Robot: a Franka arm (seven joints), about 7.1 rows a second.
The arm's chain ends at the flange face. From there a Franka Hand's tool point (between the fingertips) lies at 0.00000 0.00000 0.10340 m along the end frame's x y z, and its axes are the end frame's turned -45 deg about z.
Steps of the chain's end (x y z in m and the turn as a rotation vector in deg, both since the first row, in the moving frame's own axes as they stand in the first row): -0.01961 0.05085 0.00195 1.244 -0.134 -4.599; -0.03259 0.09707 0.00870 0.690 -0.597 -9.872; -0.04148 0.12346 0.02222 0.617 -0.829 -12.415; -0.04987 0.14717 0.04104 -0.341 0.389 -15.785; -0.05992 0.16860 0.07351 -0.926 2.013 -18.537
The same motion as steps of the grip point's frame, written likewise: -0.04848 0.02028 0.00193 0.974 0.785 -4.599; -0.09171 0.04395 0.00869 0.910 0.066 -9.872; -0.11710 0.05617 0.02220 1.022 -0.150 -12.415; -0.13914 0.06971 0.04104 -0.516 0.034 -15.785; -0.15962 0.08031 0.07343 -2.078 0.769 -18.537
